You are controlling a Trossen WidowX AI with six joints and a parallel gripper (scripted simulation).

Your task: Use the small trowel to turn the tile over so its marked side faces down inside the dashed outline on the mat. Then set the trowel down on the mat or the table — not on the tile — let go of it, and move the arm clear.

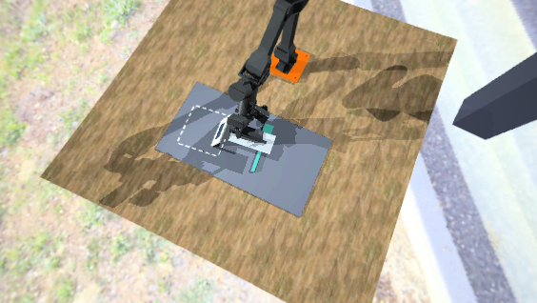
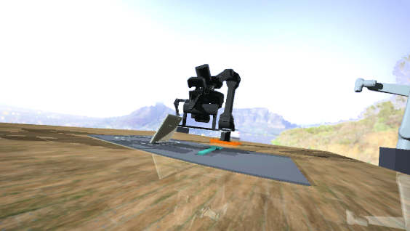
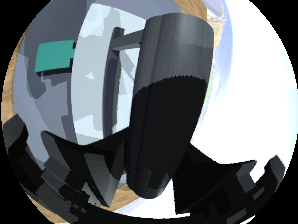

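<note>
Right now my gripper tip is 100 mm to the left of the tile and 60 mm above it. From my gripper tip the other things lie so: trowel (20 mm behind, 10 mm to the right, 10 mm below); then grey mat (10 mm behind, 130 mm below); then teal flat tool (60 mm behind, 60 mm to the left, 110 mm below).
</note>
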